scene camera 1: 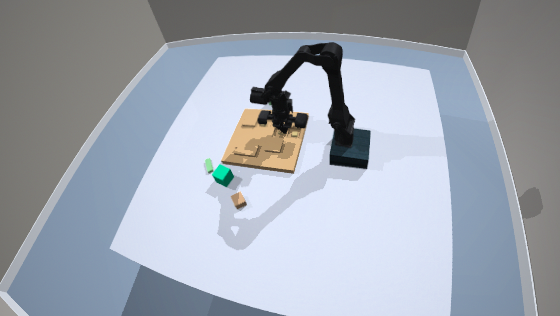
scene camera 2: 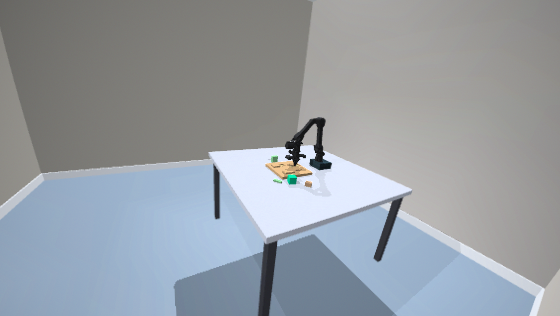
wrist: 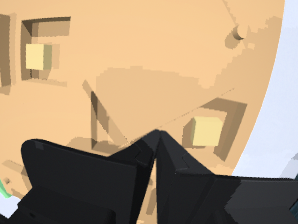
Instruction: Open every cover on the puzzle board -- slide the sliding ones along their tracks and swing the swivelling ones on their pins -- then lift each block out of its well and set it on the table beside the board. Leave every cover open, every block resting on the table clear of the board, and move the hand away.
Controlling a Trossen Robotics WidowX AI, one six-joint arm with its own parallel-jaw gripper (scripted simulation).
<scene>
I see my gripper and a tan puzzle board.
My gripper also shows in the wrist view.
</scene>
